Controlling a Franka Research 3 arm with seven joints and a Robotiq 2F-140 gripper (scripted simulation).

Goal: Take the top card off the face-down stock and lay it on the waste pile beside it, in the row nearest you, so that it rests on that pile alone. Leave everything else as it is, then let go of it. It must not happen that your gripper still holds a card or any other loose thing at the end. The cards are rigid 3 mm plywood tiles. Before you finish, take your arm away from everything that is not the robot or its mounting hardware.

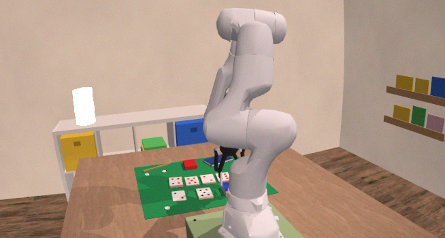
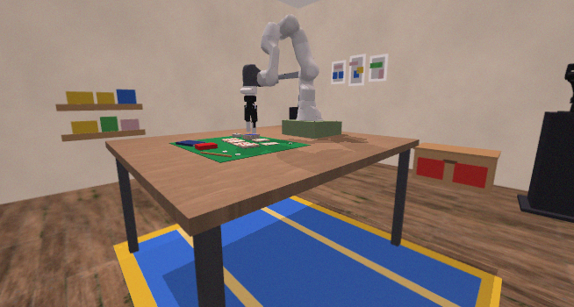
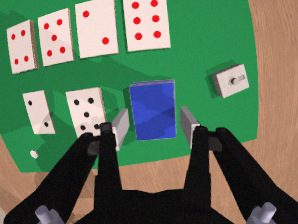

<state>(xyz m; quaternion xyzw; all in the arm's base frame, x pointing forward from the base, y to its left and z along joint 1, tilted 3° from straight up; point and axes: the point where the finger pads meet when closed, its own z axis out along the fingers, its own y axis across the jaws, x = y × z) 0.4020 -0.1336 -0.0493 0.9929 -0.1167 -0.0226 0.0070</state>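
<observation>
The grey block lies 2 cm ahead of my hand, 13 cm to the right of it and 5 cm below it. Also, from my hand: red block 35 cm ahead, 8 cm to the left, 6 cm below; black-pip card 5 cm ahead, 23 cm to the left, 7 cm below; green mat 17 cm ahead, 9 cm to the left, 8 cm below.
</observation>
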